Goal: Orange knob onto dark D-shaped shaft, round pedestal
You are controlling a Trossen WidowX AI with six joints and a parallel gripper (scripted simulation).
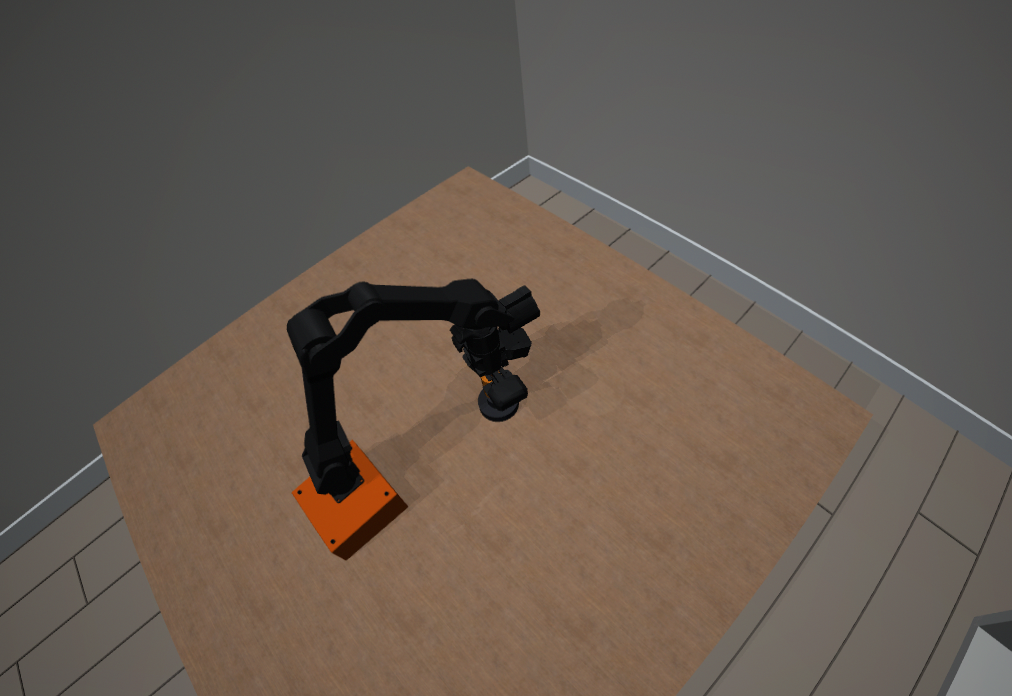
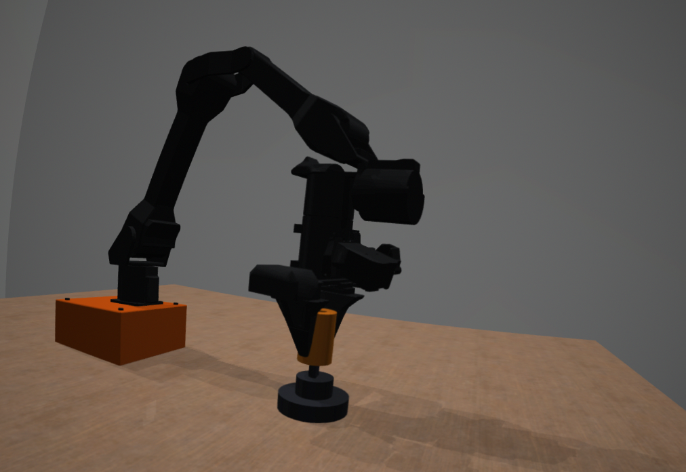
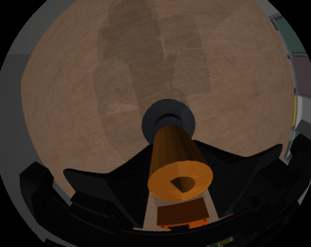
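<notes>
My gripper tip is 20 mm below the orange knob. The rest, counted from my gripper tip: pedestal 40 mm below.
</notes>
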